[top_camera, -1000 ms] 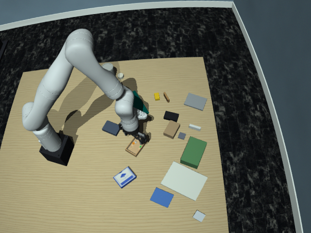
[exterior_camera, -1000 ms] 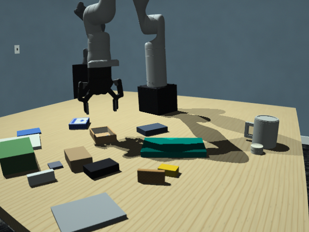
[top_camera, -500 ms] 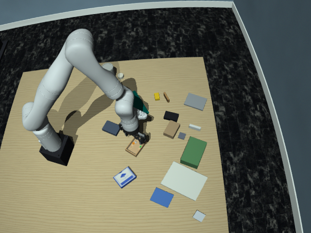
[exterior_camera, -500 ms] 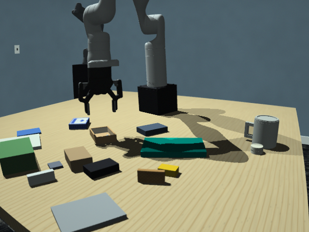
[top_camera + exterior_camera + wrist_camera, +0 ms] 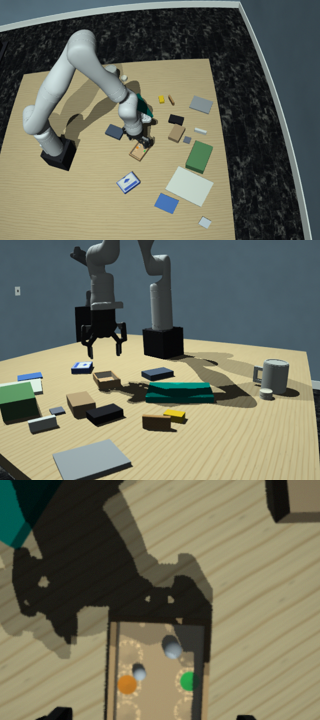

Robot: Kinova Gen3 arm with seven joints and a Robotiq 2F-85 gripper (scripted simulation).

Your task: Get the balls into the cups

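My gripper is now 80 mm above the covered wooden puzzle. The rest, counted from my hand: tan block: 190 mm ahead, 70 mm to the left, 80 mm below; teal slab: 250 mm to the left, 80 mm below; dark blue block: 130 mm behind, 120 mm to the left, 80 mm below.
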